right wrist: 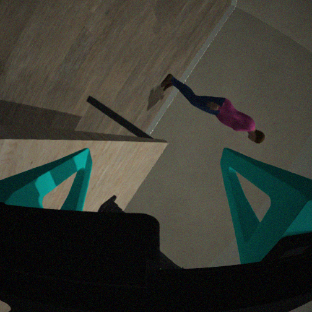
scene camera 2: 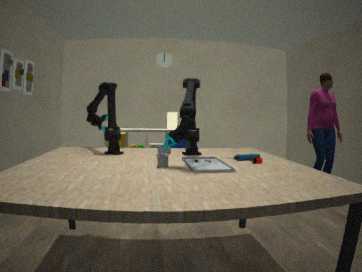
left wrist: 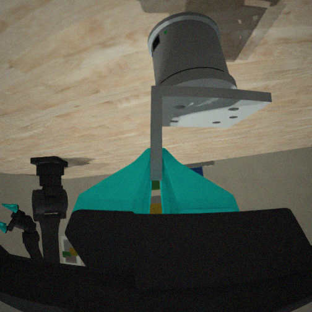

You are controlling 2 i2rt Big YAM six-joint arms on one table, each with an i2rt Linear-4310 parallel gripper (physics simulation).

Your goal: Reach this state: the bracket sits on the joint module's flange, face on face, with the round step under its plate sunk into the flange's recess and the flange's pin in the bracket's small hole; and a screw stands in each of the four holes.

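Places are measured from the left arm's base along level axes (x ahead, y up, z right), in metres.
Pixels of known places: left gripper, fingertip midpoint: [scene camera 2: 163, 148]; left arm's base, origin of the base link: [scene camera 2: 191, 154]; right arm's base, origin of the base link: [scene camera 2: 113, 153].
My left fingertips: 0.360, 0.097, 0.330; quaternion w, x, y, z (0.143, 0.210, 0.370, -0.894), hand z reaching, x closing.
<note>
For each thing: its top centre in the pictures, then the offset to it from my left fingertips, as dx, dy, dz. "spot": a spot on its surface instead.
- grey joint module, middle of its top: [scene camera 2: 162, 155] +0.030, -0.034, +0.014
- grey tray, middle of its top: [scene camera 2: 206, 162] +0.058, -0.081, -0.234
- blue screwdriver with a red cap, surface spot: [scene camera 2: 248, 157] spot: +0.023, -0.075, -0.558
The grey joint module [scene camera 2: 162, 161] stands on the table left of the tray; in the left wrist view it is a dark cylinder [left wrist: 189, 51]. The grey L-shaped bracket [left wrist: 198, 109] has its holed plate lying on or just over the module's flange; the contact is hidden. My left gripper [scene camera 2: 168, 142] is shut on the bracket's upright leg [left wrist: 156, 145]. The bracket also shows in the scene view [scene camera 2: 164, 149]. Two dark screws [scene camera 2: 202, 161] lie in the grey tray [scene camera 2: 208, 164]. My right gripper [scene camera 2: 103, 122] is open and empty, raised at the far left, and shows wide open in the right wrist view [right wrist: 155, 182].
A blue screwdriver with a red cap [scene camera 2: 248, 157] lies right of the tray. A person in a magenta top [scene camera 2: 312, 129] stands at the right edge. Shelves with coloured boxes [scene camera 2: 145, 137] stand behind the table.
</note>
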